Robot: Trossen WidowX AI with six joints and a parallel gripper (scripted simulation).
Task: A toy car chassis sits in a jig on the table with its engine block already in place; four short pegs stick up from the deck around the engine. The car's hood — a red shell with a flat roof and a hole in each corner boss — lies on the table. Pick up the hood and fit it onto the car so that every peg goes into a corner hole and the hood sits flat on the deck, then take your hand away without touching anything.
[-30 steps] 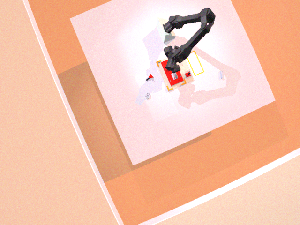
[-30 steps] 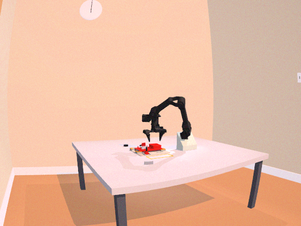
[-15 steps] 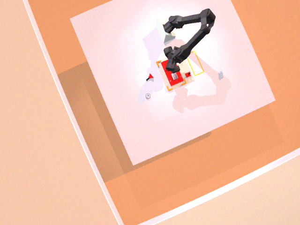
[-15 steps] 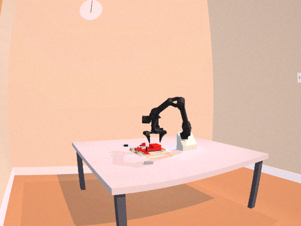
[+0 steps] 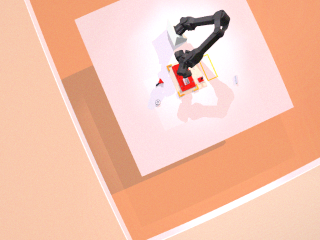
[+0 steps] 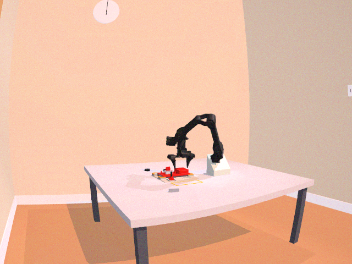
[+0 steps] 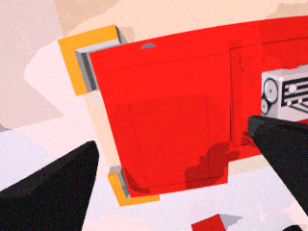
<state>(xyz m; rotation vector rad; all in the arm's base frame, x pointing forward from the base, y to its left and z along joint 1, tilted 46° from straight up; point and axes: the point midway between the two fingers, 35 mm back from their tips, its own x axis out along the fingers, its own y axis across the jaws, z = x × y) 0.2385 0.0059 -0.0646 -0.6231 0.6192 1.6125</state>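
Right now my gripper tip is 10 mm above the hood. Also, from my gripper tip: grey engine block: 100 mm ahead, 30 mm below, 20 mm to the left; then black wheel: 230 mm to the right, 180 mm ahead, 40 mm below.
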